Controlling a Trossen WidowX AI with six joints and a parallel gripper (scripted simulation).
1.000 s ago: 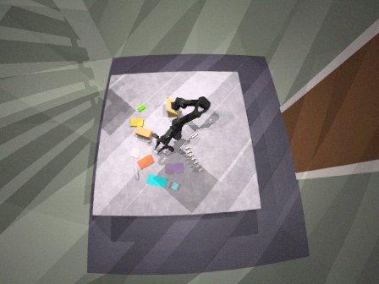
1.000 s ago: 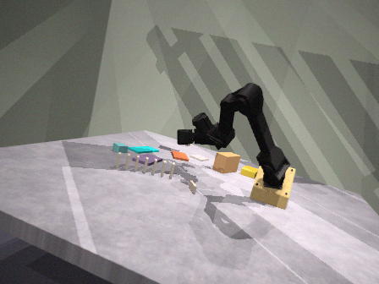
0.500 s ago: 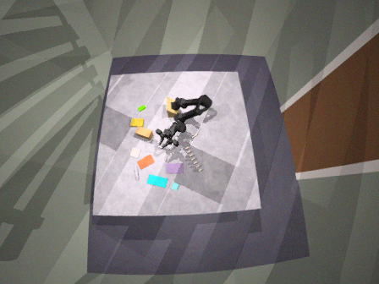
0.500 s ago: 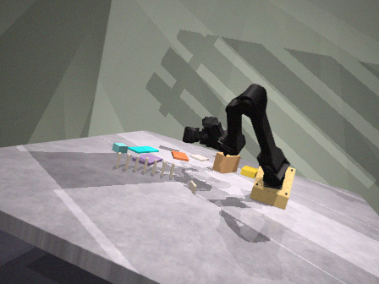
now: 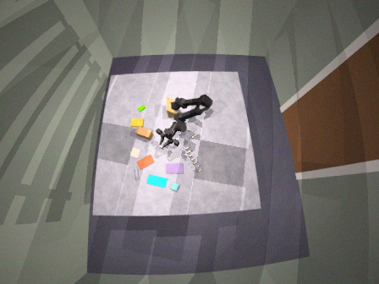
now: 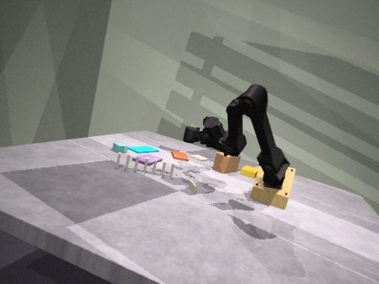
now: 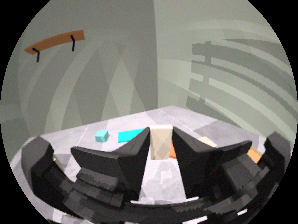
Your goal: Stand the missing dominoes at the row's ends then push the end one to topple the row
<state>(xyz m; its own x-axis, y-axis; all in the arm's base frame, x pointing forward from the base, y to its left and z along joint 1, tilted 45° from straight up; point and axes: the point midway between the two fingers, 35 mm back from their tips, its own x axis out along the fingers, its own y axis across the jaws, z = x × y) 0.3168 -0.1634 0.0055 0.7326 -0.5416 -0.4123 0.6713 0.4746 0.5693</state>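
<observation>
Now: the orange tile 6 cm ahead of my gripper tip, 15 cm to the right of it and 15 cm below it. Also, from my gripper tip: purple tile: 14 cm ahead, 7 cm to the left, 15 cm below; then cream tile: 3 cm behind, 23 cm to the right, 15 cm below; then tan box: 17 cm behind, 13 cm to the right, 12 cm below.
</observation>
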